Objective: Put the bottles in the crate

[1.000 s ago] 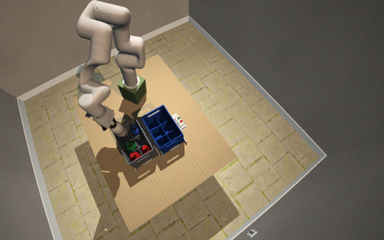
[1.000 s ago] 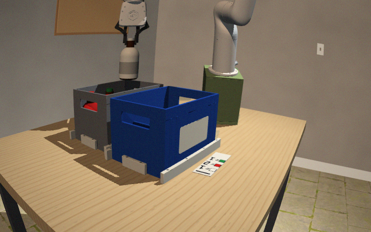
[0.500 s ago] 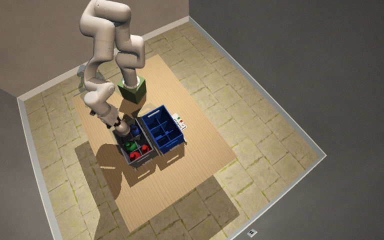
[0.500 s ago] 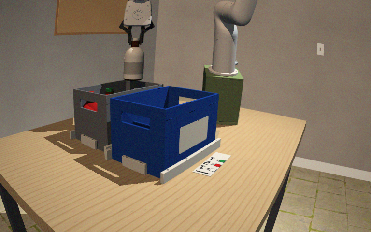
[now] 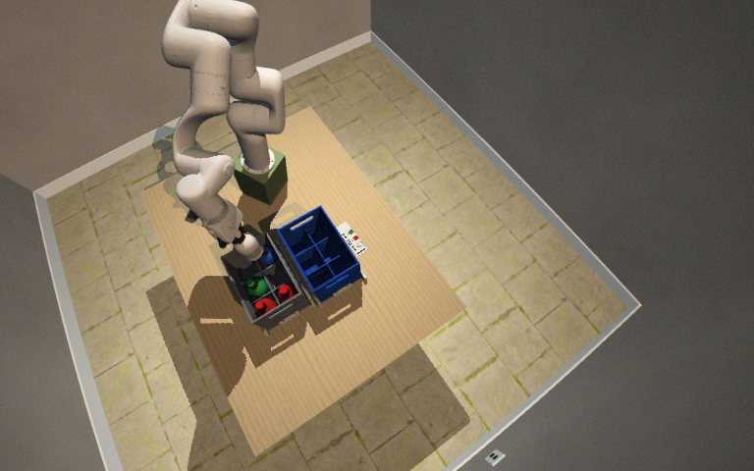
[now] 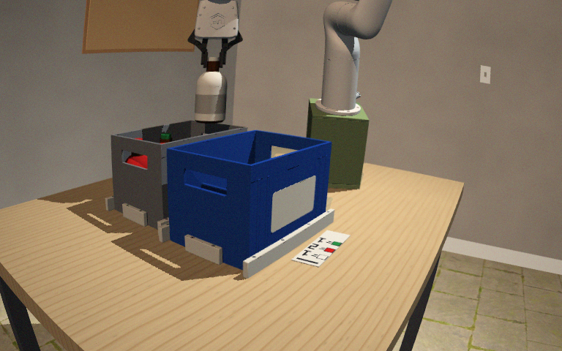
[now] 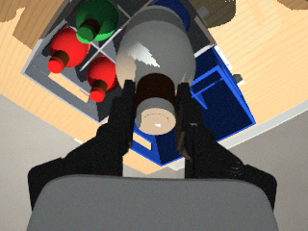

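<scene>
Now: hand 70 mm above the white-label bottle. The rest, counted from my hand: grey crate: 250 mm below, 90 mm ahead, 10 mm to the right; green-label bottle: 250 mm below, 90 mm ahead, 50 mm to the right; blue-label bottle: 250 mm below, 30 mm to the left, 10 mm behind.
</scene>
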